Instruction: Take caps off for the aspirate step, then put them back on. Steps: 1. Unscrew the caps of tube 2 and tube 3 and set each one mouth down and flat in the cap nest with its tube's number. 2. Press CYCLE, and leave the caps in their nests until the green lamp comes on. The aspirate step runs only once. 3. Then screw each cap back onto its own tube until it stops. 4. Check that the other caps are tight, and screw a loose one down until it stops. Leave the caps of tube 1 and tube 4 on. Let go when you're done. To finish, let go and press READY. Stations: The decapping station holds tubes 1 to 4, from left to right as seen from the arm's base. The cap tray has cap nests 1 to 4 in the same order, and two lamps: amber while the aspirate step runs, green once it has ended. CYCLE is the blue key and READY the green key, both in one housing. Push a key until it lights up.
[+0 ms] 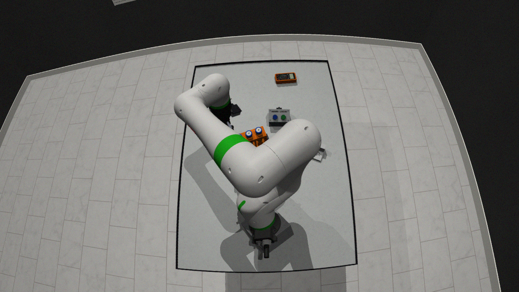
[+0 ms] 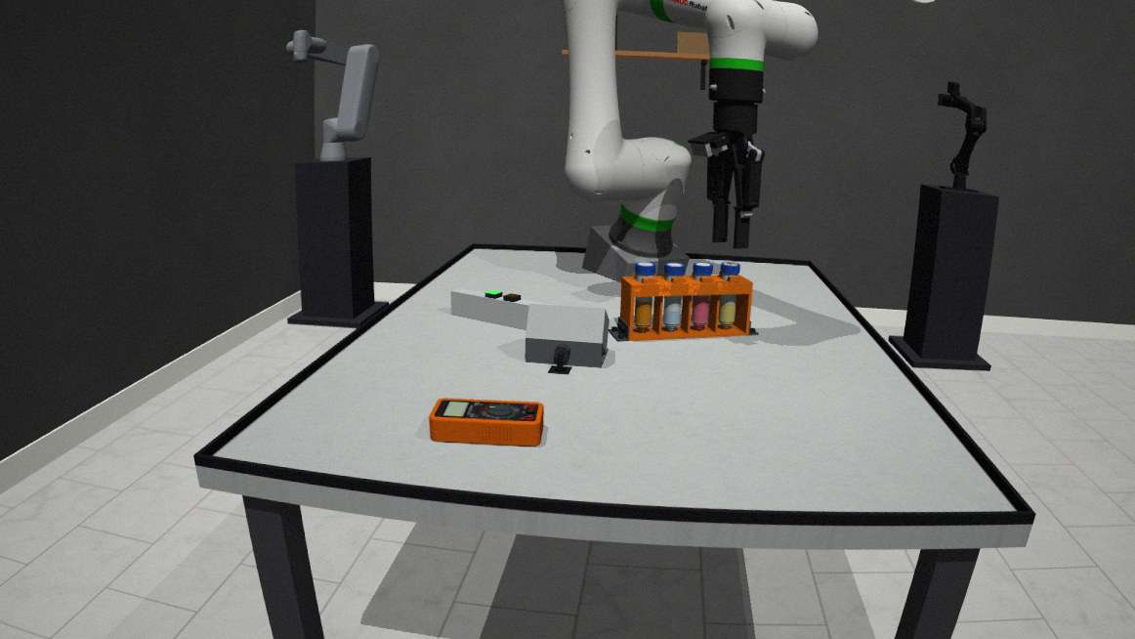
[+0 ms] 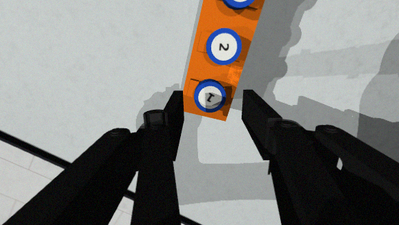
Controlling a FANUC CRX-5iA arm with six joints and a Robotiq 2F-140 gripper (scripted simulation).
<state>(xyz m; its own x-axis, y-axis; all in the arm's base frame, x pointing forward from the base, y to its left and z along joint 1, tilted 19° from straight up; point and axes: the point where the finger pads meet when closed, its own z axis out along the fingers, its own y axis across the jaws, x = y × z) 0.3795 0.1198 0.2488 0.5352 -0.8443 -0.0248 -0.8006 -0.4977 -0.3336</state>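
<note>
Right now the cap 1 is 7 cm below my hand. Also, from my hand: cap 3: 3 cm ahead, 10 cm to the right, 7 cm below; cap 4: 5 cm ahead, 14 cm to the right, 7 cm below; cap 2: 2 cm ahead, 5 cm to the right, 7 cm below.
</note>
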